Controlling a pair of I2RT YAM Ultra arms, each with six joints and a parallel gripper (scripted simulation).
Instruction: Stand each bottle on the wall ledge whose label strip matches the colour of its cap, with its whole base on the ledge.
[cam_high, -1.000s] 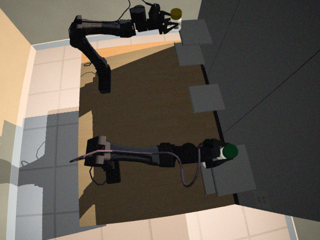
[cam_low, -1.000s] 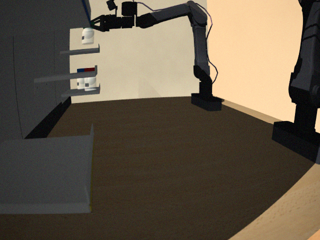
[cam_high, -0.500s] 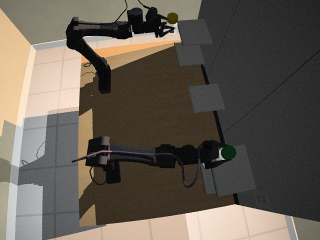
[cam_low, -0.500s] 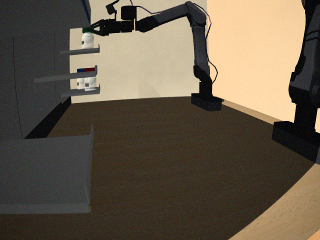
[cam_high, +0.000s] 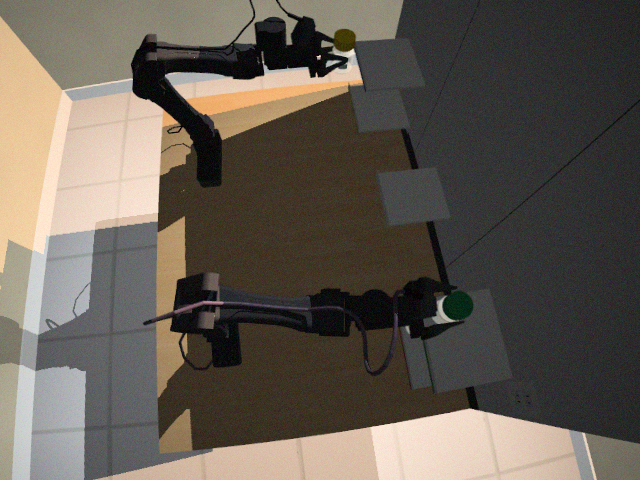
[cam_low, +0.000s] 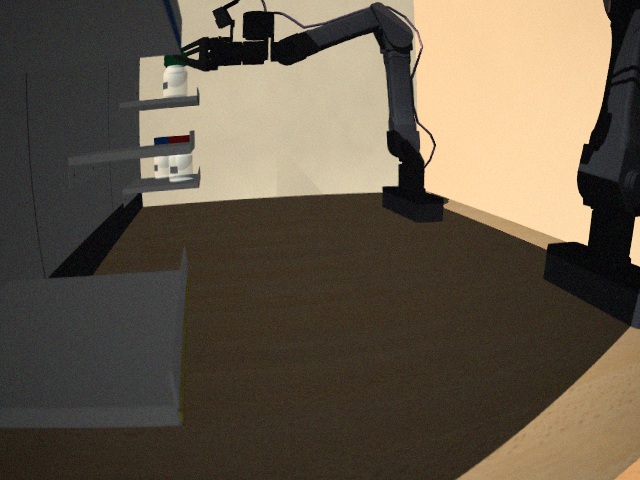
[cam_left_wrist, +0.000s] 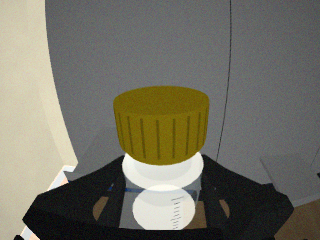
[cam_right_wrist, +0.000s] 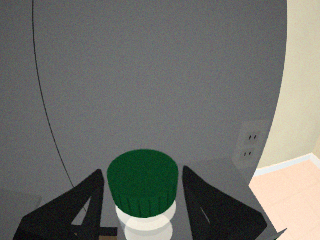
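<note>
Right now my right hand is 50 mm above the green-capped bottle and 10 mm short of it. From my right hand the other things lie so: red-capped bottle (240 mm below, 10 mm behind); then green strip (100 mm below, 60 mm to the right, 50 mm behind); then blue-capped bottle (240 mm below, 110 mm to the right, 40 mm ahead).
Right now my left hand is right at the yellow-capped bottle. From my left hand the other things lie so: yellow strip 300 mm below, 70 mm ahead, 60 mm to the left; then blue strip 110 mm below, 70 mm ahead, 60 mm to the left; then green-capped bottle 680 mm to the right, 90 mm ahead, 60 mm below.
</note>
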